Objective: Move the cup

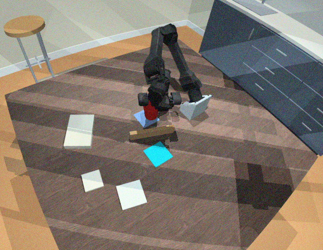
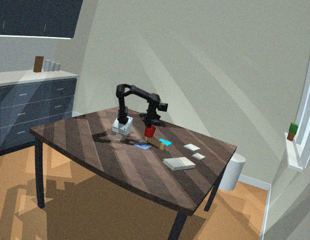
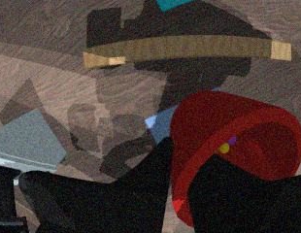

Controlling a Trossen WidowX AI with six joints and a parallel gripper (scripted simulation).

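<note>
Now: gripper tip 4 cm to the left of the yellow marble, 3 cm short of it and 2 cm above it. Round my gripper tip: red cup (3 cm ahead, 2 cm to the right); then wooden bar (9 cm below, 6 cm ahead, 4 cm to the left); then pale blue pad (11 cm below, 6 cm to the right, 1 cm ahead).
</note>
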